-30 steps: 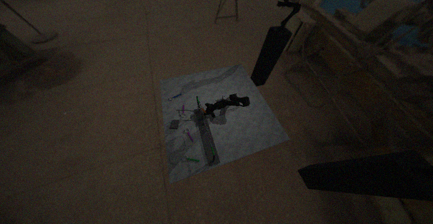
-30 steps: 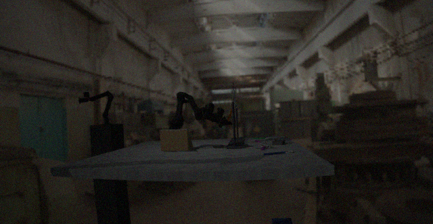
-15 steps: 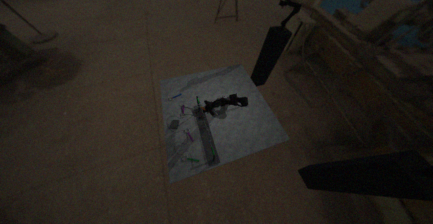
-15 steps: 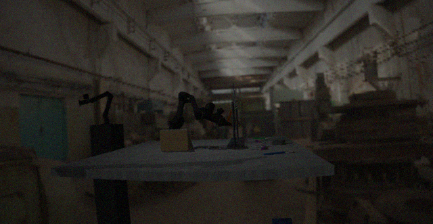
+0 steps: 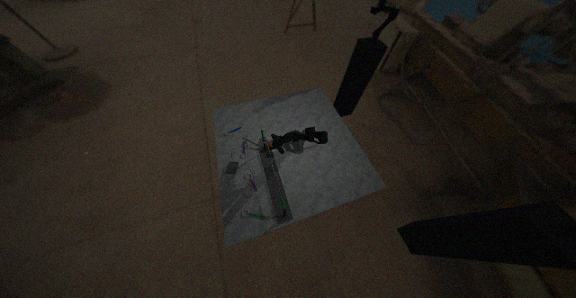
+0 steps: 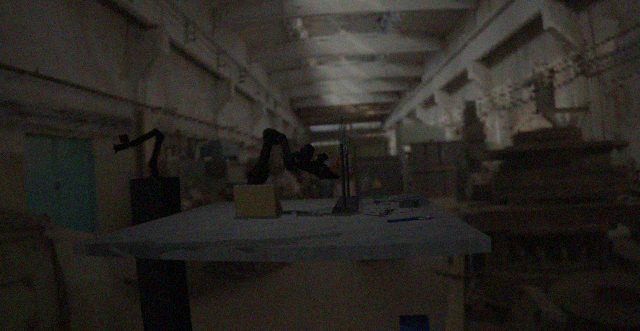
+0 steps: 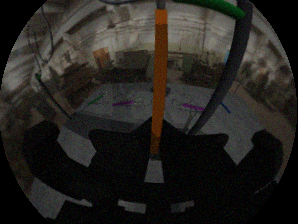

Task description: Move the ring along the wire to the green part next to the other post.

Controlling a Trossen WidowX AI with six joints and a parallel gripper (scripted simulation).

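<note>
Now: the ring with orange handle 9 cm above my gripper tip. Round my gripper tip: grey block (32 cm ahead, 1 cm to the left, 14 cm below).
</note>
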